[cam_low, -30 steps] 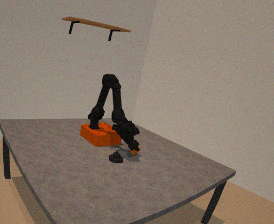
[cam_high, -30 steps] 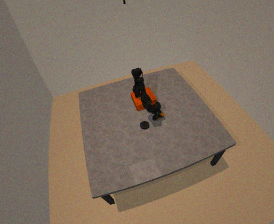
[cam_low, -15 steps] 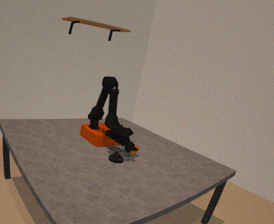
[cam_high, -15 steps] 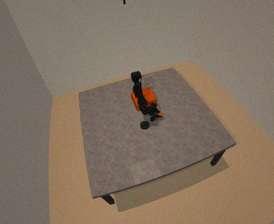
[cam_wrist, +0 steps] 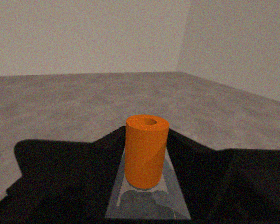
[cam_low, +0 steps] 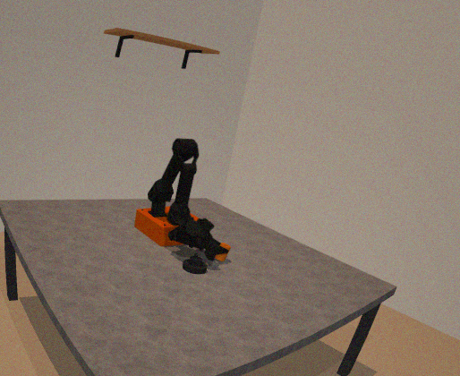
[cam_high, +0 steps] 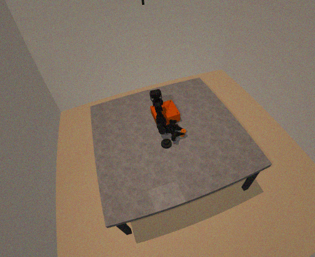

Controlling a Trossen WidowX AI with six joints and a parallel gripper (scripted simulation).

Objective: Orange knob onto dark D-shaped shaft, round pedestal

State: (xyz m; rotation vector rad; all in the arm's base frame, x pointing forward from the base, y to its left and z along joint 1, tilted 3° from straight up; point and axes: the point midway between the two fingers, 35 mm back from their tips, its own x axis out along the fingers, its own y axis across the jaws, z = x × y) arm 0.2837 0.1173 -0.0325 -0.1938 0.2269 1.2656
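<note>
Now: gripper tip 170 mm to the left of the dark round pedestal, 50 mm short of it and 20 mm above it. Also, from my gripper tip: orange knob (10 mm to the right, 10 mm below).
</note>
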